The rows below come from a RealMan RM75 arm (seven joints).
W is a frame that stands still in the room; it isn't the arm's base.
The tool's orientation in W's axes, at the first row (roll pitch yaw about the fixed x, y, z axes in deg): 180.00 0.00 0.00
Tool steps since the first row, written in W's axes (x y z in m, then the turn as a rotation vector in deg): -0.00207 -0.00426 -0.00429 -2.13 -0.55 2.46; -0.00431 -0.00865 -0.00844 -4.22 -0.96 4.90; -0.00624 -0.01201 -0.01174 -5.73 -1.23 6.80; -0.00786 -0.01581 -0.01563 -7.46 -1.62 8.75; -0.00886 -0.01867 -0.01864 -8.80 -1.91 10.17; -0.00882 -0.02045 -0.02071 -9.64 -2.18 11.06; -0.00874 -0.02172 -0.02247 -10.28 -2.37 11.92; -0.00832 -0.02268 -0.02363 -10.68 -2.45 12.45
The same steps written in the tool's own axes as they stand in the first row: -0.00207 0.00426 0.00429 -2.13 0.55 -2.46; -0.00431 0.00865 0.00844 -4.22 0.96 -4.90; -0.00624 0.01201 0.01174 -5.73 1.23 -6.80; -0.00786 0.01581 0.01563 -7.46 1.62 -8.75; -0.00886 0.01867 0.01864 -8.80 1.91 -10.17; -0.00882 0.02045 0.02071 -9.64 2.18 -11.06; -0.00874 0.02172 0.02247 -10.28 2.37 -11.92; -0.00832 0.02268 0.02363 -10.68 2.45 -12.45
